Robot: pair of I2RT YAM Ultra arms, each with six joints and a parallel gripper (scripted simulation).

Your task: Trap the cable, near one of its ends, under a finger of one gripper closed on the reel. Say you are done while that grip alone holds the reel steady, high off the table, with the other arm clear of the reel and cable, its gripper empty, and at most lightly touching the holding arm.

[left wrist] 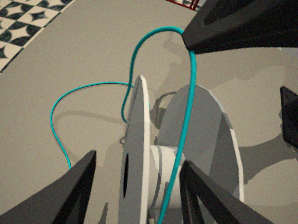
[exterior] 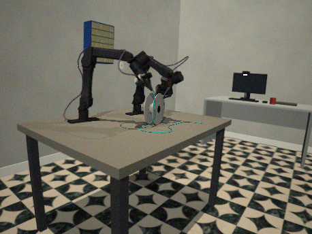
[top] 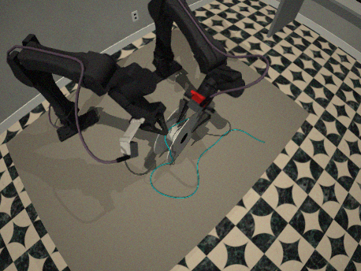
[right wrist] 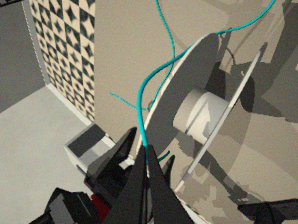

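Now: the white reel 20 mm behind my left hand, 20 mm to the right of it and 80 mm below it.
Now: the white reel 20 mm behind my right hand, 60 mm to the left of it and 120 mm below it.
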